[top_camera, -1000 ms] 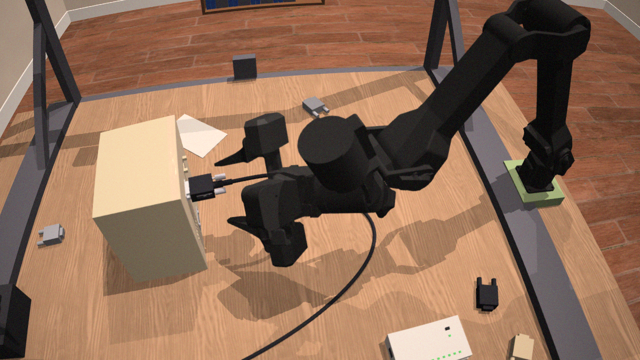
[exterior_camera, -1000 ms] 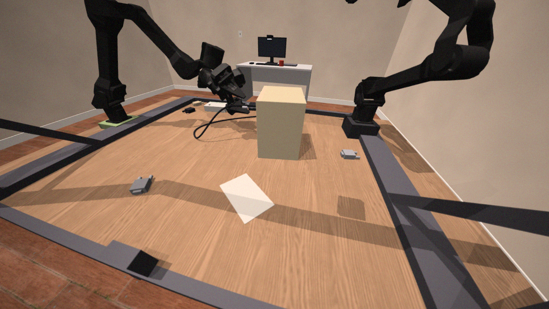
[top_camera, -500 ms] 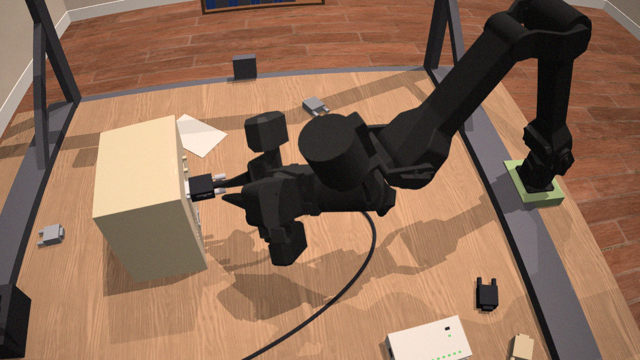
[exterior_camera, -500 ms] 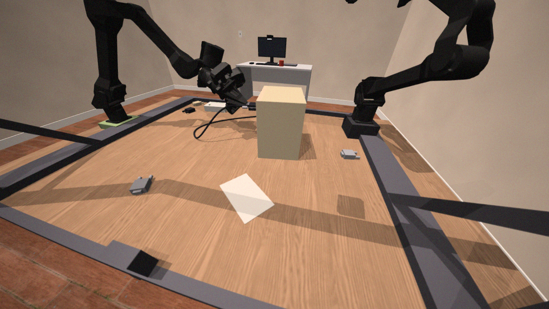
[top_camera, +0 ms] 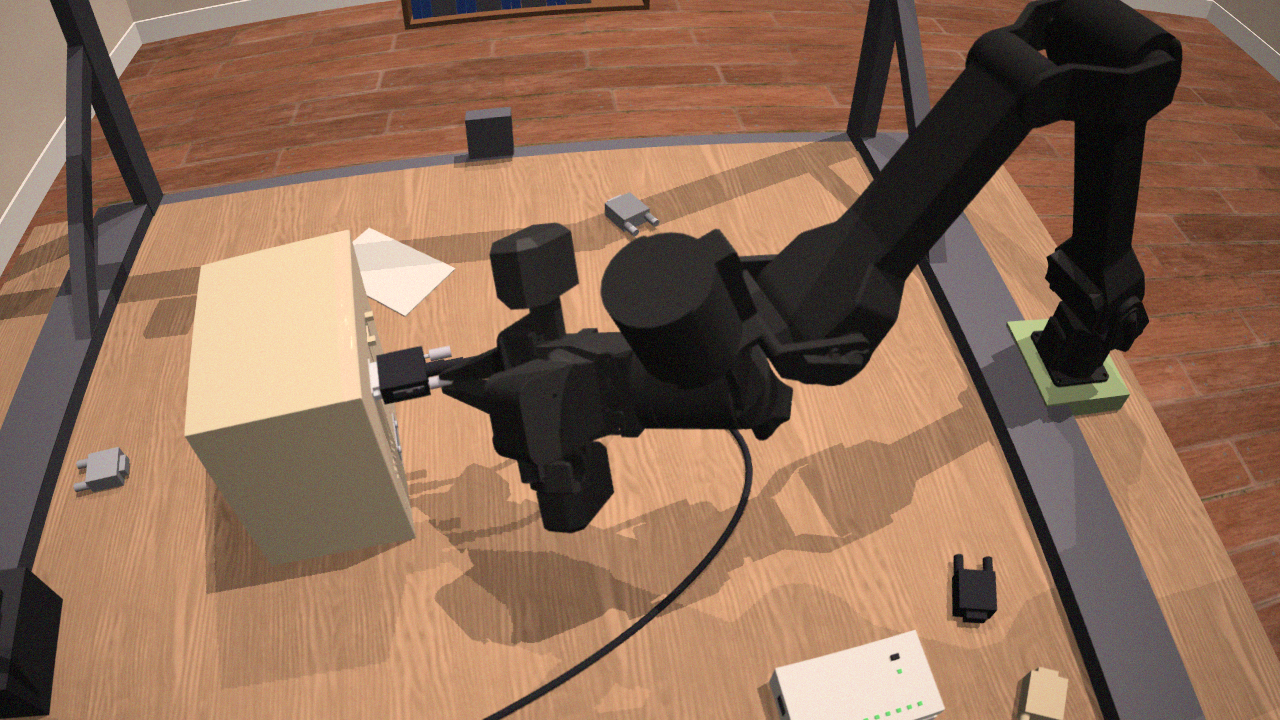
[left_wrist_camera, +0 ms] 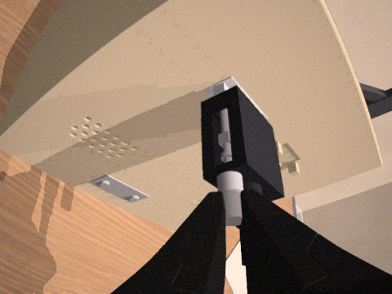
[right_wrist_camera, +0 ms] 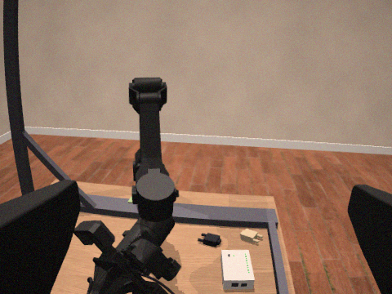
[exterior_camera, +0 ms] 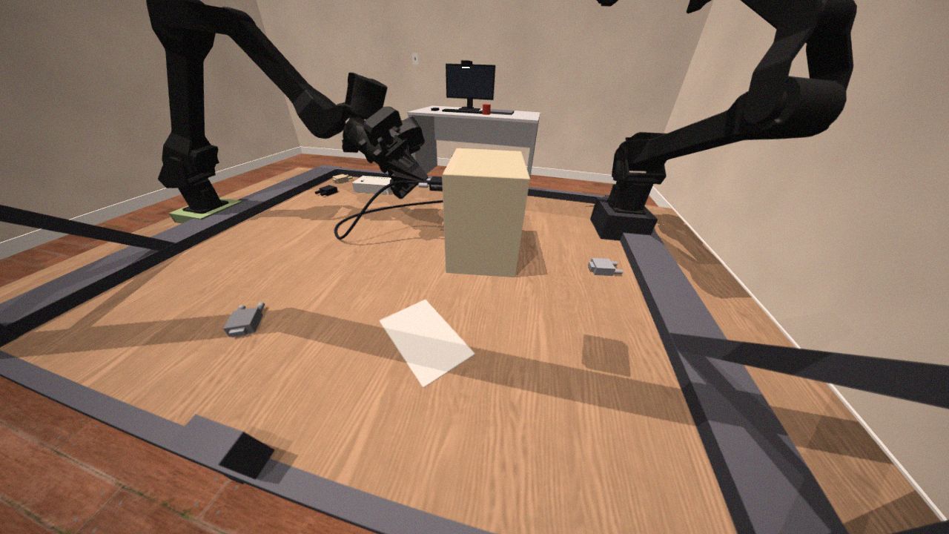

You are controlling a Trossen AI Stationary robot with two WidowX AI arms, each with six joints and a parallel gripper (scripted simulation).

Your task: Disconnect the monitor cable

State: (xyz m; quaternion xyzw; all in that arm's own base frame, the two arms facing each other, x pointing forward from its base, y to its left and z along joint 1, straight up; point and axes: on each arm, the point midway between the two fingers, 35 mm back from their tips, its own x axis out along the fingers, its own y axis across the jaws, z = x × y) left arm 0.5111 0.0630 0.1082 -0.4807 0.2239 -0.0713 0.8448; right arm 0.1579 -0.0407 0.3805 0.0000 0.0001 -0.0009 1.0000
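The black monitor plug lies 3 cm behind my left hand, 4 cm to the right of it and 1 cm below it. Also, from my left hand: white device: 25 cm ahead, 17 cm to the left, 12 cm below; white sheet: 28 cm behind, 6 cm to the right, 13 cm below; beige box: 6 cm behind, 14 cm to the right, 5 cm below.
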